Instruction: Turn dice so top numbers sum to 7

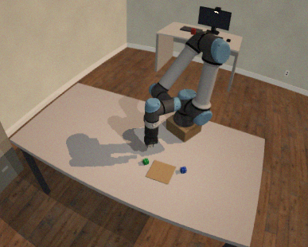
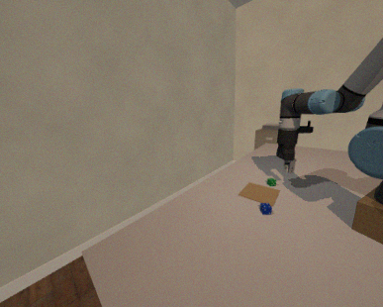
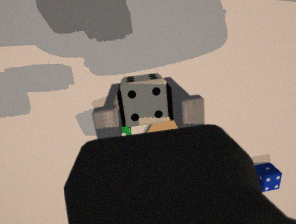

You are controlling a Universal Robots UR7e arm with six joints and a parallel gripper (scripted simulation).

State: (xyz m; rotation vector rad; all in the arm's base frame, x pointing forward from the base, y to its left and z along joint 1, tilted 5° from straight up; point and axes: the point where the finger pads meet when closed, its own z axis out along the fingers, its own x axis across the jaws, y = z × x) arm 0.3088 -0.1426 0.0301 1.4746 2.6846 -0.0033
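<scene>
My gripper is now right at the white die. From my hand the other things lie so: blue die (230 mm to the left, 90 mm below, 50 mm ahead); green die (90 mm below, 60 mm ahead); tan mat (110 mm to the left, 100 mm below, 100 mm ahead).
</scene>
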